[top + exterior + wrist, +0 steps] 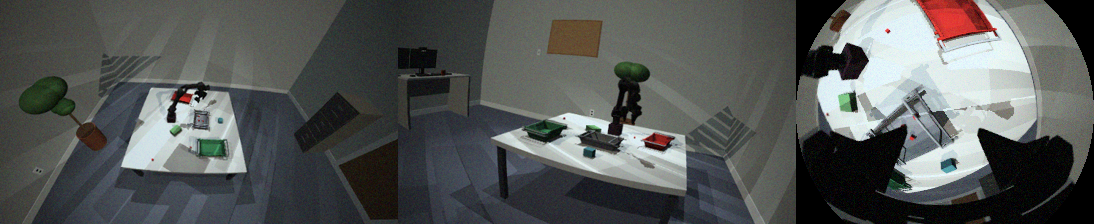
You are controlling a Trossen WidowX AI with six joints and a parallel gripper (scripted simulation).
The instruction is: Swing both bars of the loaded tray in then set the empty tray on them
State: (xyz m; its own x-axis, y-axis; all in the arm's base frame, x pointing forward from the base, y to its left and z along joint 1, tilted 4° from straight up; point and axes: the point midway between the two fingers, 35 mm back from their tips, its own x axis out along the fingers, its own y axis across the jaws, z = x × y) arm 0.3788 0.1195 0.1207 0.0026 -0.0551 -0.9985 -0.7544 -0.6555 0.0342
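Right now my gripper tip is 270 mm to the right of the red tray, 210 mm past it and 150 mm above it. From my gripper tip the other things lie so: teal block: 240 mm ahead, 200 mm to the right, 170 mm below; green block: 330 mm behind, 290 mm to the right, 170 mm below.
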